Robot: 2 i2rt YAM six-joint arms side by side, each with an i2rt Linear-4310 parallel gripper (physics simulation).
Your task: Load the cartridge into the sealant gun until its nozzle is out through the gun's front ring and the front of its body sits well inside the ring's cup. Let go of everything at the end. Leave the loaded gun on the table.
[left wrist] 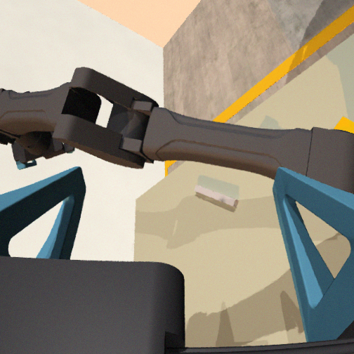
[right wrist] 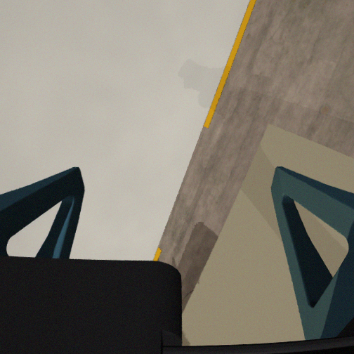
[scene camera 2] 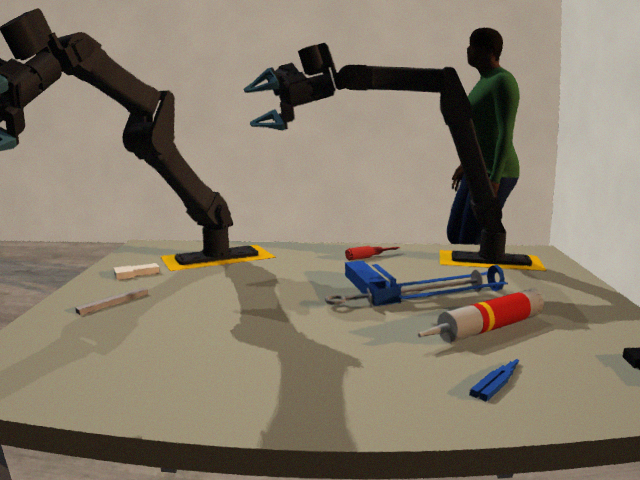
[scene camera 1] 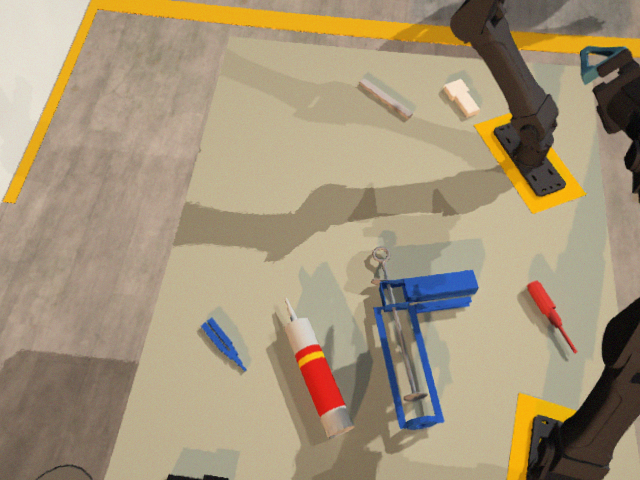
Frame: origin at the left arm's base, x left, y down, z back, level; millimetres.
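Seen in the pictures: left gripper, between the fingertips: (scene camera 2: 247,108) (scene camera 1: 592,69); left arm's base, origin of its link: (scene camera 2: 491,260) (scene camera 1: 548,479); right arm's base, origin of its link: (scene camera 2: 216,257) (scene camera 1: 527,158).
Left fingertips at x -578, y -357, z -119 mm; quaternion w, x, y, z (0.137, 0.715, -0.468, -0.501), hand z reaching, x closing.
Note:
Pixels of each thing's top centre, then the offset from my left fingertips to it. "pt": a spot on its surface instead.
- cartridge, centre of its top: (scene camera 2: 483,303) (scene camera 1: 311,357) dz -322, dx +517, dy +307 mm
- gun, a spot on its surface: (scene camera 2: 366,279) pt dz -181, dx +302, dy +326 mm
- Blue pliers, centre of its top: (scene camera 2: 499,373) (scene camera 1: 225,345) dz -491, dx +531, dy +347 mm
- red screwdriver, centre of its top: (scene camera 1: 555,314) (scene camera 2: 374,245) dz +93, dx +287, dy +330 mm
- thin bar, centre of its top: (scene camera 2: 112,298) (scene camera 1: 385,97) dz -354, dx -159, dy +347 mm
- pale block, centre of its top: (scene camera 2: 136,267) (scene camera 1: 463,96) dz -178, dx -210, dy +342 mm
The cartridge (scene camera 1: 321,379) (scene camera 2: 505,314), red and white with a yellow band and a thin nozzle, lies on the table beside the blue sealant gun, apart from it. The gun (scene camera 1: 439,286) (scene camera 2: 366,279) lies on its side, its frame empty of the cartridge. Its rod runs through the frame, and its front ring (scene camera 1: 420,423) (scene camera 2: 496,277) is at the end away from the handle. My left gripper (scene camera 2: 247,106) (left wrist: 179,177) is open and empty, high above the table. My right gripper (right wrist: 177,177) is open and empty, high up at the left edge in scene camera 2.
Blue pliers (scene camera 1: 222,343) (scene camera 2: 494,380) lie beyond the cartridge. A red screwdriver (scene camera 1: 547,310) (scene camera 2: 364,252) lies past the gun's handle. A thin bar (scene camera 1: 385,99) (scene camera 2: 112,301) (left wrist: 216,198) and a pale block (scene camera 1: 461,98) (scene camera 2: 136,271) lie near the right arm's base. A person (scene camera 2: 493,113) stands behind the table.

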